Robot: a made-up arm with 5 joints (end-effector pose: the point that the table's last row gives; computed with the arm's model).
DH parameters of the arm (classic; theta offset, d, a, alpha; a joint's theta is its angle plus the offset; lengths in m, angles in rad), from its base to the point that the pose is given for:
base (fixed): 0 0 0 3.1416
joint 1: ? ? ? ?
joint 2: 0 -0.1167 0.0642 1.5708
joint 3: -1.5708 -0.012 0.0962 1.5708
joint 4: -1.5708 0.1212 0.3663 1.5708
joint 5: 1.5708 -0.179 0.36 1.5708
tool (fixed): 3.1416 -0.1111 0 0
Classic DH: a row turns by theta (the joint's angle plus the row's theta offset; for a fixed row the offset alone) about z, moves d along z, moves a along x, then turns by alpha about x.
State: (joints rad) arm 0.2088 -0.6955 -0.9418 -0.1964 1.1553
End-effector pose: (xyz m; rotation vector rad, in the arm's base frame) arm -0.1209 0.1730 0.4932 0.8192 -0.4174 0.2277
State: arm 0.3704 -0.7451 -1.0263 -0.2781 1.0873
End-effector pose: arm -0.0968 0.1380 0.5221 0.9087 -0.3393 0.0793
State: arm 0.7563 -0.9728 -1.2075 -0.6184 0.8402
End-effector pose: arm -0.0519 -0.0373 0.5817 1.3509 -0.0125 -0.3433
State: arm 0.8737 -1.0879 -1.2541 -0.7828 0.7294
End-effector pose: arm -0.0530 -0.1287 0.5711 1.5992 0.1334 -0.4810
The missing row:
joint 1: 0 -0.3005 0.0156 -1.5708
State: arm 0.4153 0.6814 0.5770 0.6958 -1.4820
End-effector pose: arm 0.2530 0.8070 0.7859 0.3838 0.9260 -1.2716
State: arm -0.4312 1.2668 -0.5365 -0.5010 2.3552
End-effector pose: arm -0.3229 0.2522 0.5356 -1.4932 2.3497 -0.1695
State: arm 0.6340 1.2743 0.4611 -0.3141 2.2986
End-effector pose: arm 0.0443 0.2384 0.6924 0.7104 2.3526 0.4821
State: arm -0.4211 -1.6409 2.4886 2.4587 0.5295
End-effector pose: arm -0.3007 0.2319 -0.0574 1.4763 -1.7962 -0.0945
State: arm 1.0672 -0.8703 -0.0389 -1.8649 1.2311
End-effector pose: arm 0.1980 -0.0167 0.4773 0.8754 -0.8216 -2.5618
